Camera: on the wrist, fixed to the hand. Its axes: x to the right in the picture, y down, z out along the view.
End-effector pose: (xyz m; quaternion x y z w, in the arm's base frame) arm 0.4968 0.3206 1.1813 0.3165 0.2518 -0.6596 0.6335
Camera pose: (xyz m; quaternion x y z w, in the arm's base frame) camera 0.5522 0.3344 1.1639 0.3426 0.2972 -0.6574 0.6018
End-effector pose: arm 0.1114 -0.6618 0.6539 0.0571 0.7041 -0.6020 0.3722
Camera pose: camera 0.1244 -0.6246 0.6090 0.0693 0.7271 -0.6052 0.3168
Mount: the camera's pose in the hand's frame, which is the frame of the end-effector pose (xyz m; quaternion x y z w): 0.0036 0.0530 -0.0273 -0.0039 0.0547 -0.0273 0.9981
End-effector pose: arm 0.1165 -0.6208 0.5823 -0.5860 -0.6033 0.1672 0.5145
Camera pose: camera 0.1679 -0.6150 0.5525 -0.5796 -0.5907 0.1184 0.5488
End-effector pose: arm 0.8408 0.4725 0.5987 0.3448 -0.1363 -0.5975 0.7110
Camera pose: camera 0.8983 0.4806 0.6127 0.3778 -0.0854 -0.5975 0.7022
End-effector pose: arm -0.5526 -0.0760 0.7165 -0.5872 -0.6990 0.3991 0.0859
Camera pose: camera -0.4977 -0.0608 0.6985 -0.5892 -0.7106 0.3611 0.1326
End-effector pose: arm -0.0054 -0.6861 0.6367 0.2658 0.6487 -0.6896 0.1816
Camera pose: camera 0.0269 -0.6636 0.5918 0.2846 0.6674 -0.6762 0.1280
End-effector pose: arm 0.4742 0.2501 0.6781 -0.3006 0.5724 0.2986 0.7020
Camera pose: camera 0.4173 0.2635 0.6658 -0.3347 0.6004 0.2647 0.6764
